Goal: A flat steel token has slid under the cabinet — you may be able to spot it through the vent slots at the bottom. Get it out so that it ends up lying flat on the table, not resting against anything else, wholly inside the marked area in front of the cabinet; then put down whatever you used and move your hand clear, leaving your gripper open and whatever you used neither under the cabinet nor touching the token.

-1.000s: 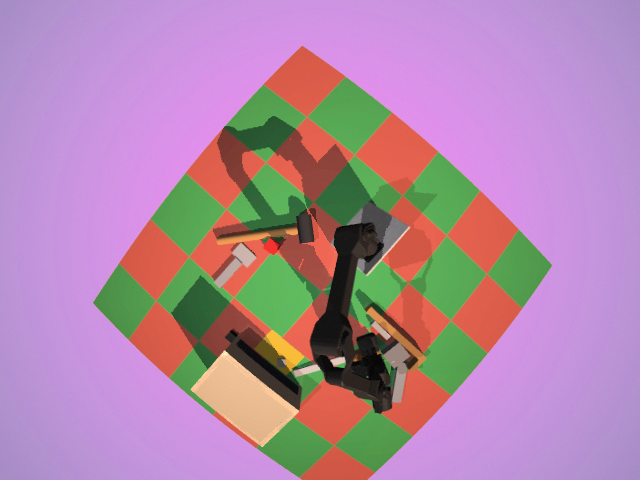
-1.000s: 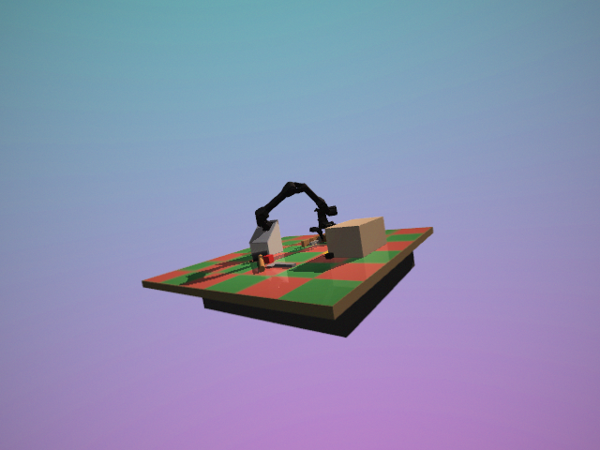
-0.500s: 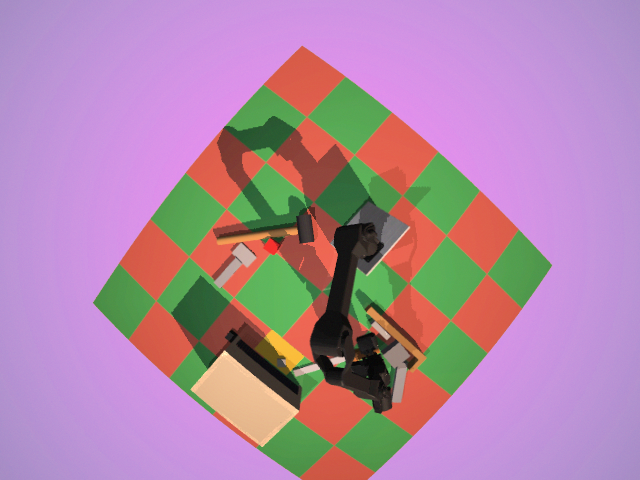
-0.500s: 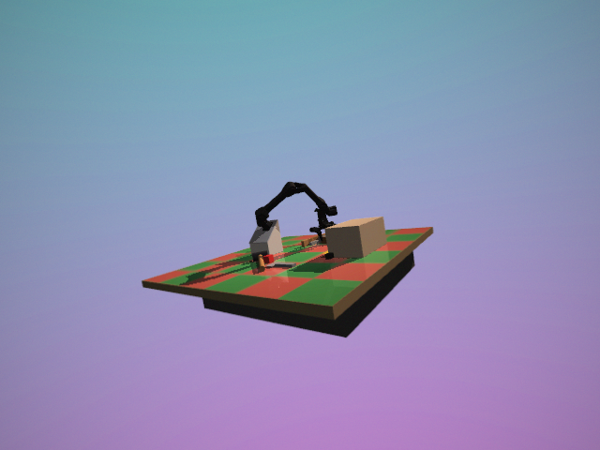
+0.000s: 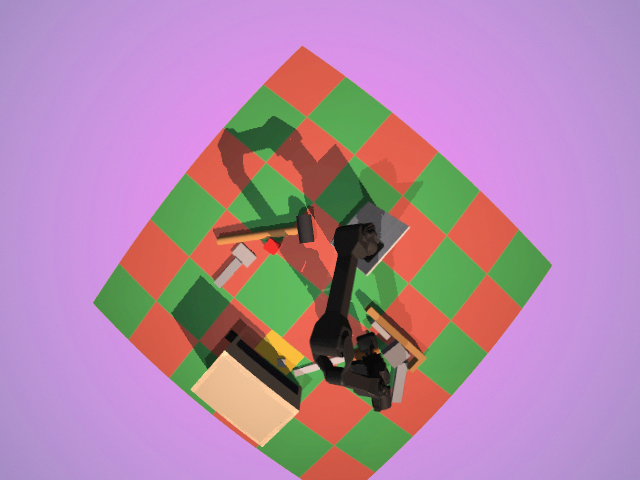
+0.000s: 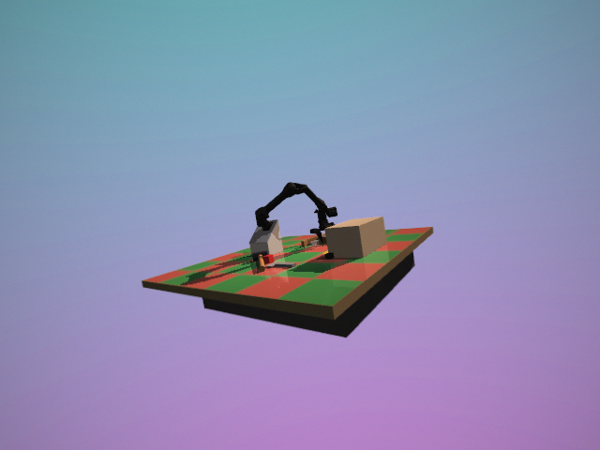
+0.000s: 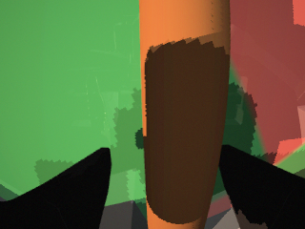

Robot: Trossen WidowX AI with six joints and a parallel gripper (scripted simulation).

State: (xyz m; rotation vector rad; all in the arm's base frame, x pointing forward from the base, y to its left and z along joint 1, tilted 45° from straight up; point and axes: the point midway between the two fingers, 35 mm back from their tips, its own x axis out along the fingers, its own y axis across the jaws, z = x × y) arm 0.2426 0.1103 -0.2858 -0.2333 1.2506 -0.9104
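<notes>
My gripper tip is now 8 cm past the pale bar and 3 cm to the left of it. From my gripper tip the other things lie so: grey block 6 cm behind, 7 cm to the left, 1 cm above; grey bar 1 cm ahead, 17 cm to the left; grey token 25 cm ahead, 19 cm to the right.
</notes>
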